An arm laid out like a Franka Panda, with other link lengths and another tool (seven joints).
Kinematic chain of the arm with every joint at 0, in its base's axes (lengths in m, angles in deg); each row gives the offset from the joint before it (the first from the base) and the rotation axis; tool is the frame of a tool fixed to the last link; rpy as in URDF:
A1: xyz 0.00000 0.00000 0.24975 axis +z
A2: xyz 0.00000 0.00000 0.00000 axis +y
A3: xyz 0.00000 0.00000 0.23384 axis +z
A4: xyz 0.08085 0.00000 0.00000 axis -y
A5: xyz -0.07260 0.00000 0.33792 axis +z
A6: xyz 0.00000 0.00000 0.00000 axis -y
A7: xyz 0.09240 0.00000 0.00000 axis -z
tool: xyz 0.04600 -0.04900 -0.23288 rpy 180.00 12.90 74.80
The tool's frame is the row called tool.
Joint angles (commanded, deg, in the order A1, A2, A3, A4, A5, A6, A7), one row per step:
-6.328, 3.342, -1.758, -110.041, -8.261, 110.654, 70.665
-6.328, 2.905, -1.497, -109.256, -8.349, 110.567, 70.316
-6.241, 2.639, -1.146, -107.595, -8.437, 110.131, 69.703
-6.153, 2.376, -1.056, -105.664, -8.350, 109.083, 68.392
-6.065, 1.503, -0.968, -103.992, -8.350, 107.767, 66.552
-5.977, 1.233, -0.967, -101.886, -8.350, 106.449, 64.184
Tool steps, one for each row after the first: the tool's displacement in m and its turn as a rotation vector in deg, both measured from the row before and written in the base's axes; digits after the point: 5 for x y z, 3 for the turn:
0.00508, 0.00109, 0.00918, -0.198, -1.071, 0.630
0.00823, 0.00202, 0.01369, -0.261, -1.388, 1.019
0.00653, 0.00007, 0.01497, -0.098, -0.971, 1.304
0.00450, -0.00023, 0.01850, -0.217, -0.969, 1.815
0.00588, -0.00129, 0.01658, -0.253, -0.717, 2.246

